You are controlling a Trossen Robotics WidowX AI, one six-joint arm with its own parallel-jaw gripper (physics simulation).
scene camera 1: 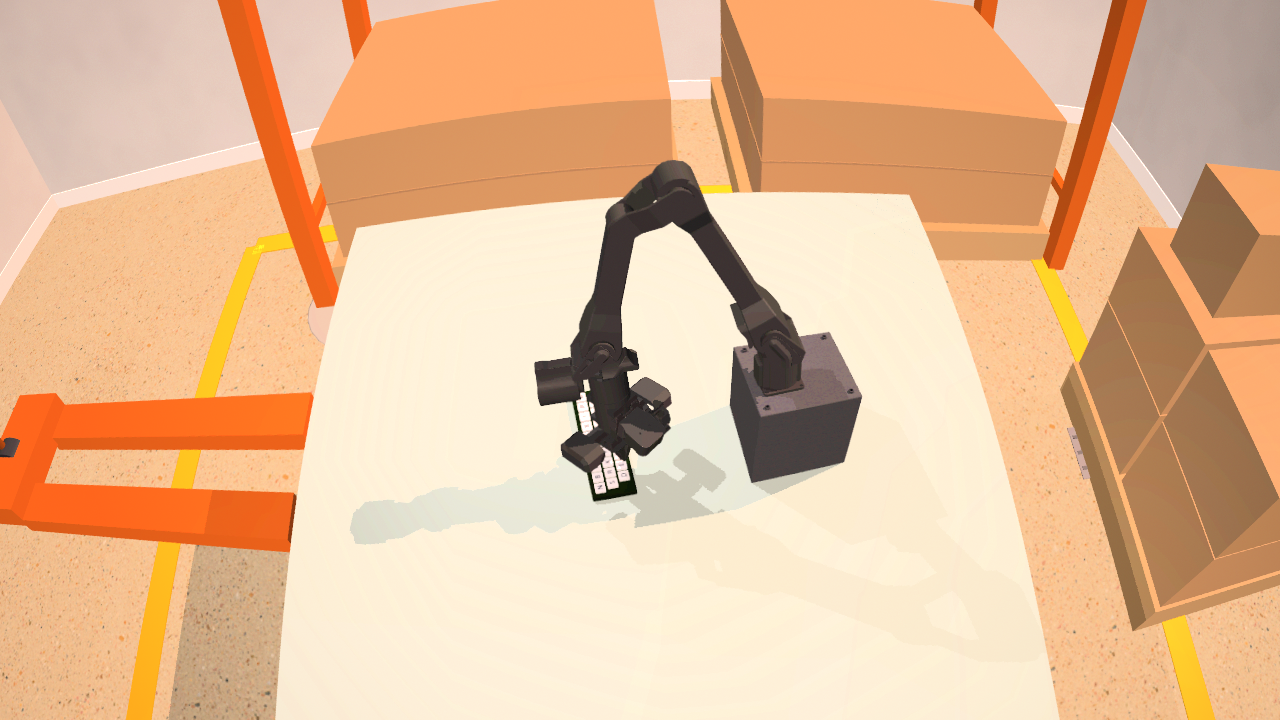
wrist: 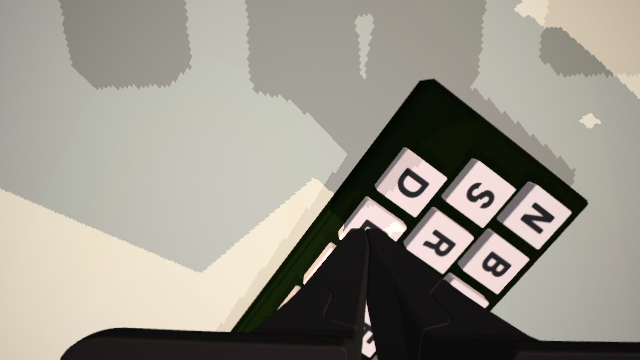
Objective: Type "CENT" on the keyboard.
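Where they show: gripper, fingertip midpoint: [scene camera 1: 623, 459] [wrist: 364, 242]; arm's base at its link origin: [scene camera 1: 778, 379].
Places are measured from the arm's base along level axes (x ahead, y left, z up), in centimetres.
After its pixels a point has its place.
Observation:
The dark green keyboard [scene camera 1: 628, 488] @(x 24.5, y 3.8, z -15.7 cm) [wrist: 450, 117] @(x 24.5, y 3.8, z -15.7 cm) lies on the table, partly under the gripper in both views. In the wrist view it runs diagonally, with white keys D [wrist: 411, 182] @(x 24.7, y 1.5, z -15.2 cm), S [wrist: 479, 194] @(x 26.7, y 2.4, z -15.2 cm), N [wrist: 537, 216] @(x 28.8, y 3.0, z -15.2 cm), R [wrist: 439, 241] @(x 26.7, y 0.4, z -15.2 cm) and B [wrist: 494, 261] @(x 28.7, y 0.9, z -15.2 cm) readable. My gripper [scene camera 1: 617, 450] @(x 24.2, y -0.7, z -13.9 cm) [wrist: 364, 242] @(x 24.2, y -0.7, z -13.9 cm) is shut and empty. Its joined tips are at the E key [wrist: 390, 223] @(x 25.0, y 0.0, z -15.2 cm), beside D and R, and cover most of its letter; I cannot tell whether the key is pressed down. The C and T keys cannot be made out.
The arm's dark base block [scene camera 1: 796, 438] @(x -1.4, y 7.1, z -6.2 cm) stands on the cream table [scene camera 1: 501, 626] @(x 48.9, y 25.1, z -16.8 cm) to the right of the keyboard. Large cartons [scene camera 1: 501, 80] [scene camera 1: 895, 62] stand behind the table, and stacked boxes [scene camera 1: 1244, 429] at the right. Orange forks [scene camera 1: 179, 420] are at the left edge.

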